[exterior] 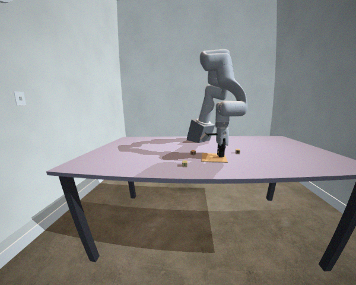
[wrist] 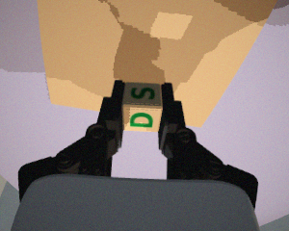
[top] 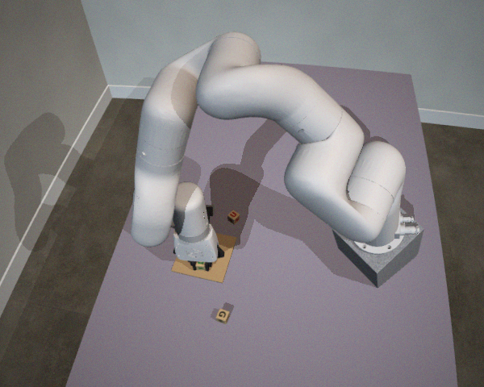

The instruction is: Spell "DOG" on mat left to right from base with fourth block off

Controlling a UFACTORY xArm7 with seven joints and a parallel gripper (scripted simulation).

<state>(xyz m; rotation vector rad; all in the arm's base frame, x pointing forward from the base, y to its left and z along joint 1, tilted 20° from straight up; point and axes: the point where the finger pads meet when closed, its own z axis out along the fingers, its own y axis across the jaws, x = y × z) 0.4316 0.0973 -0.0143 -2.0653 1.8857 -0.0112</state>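
My gripper is now 10 mm above the D block. From my hand the other things lie so: G block (120 mm to the left, 90 mm behind, 20 mm below); then mat (40 mm to the right, 30 mm below); then O block (200 mm to the right, 130 mm ahead, 20 mm below).
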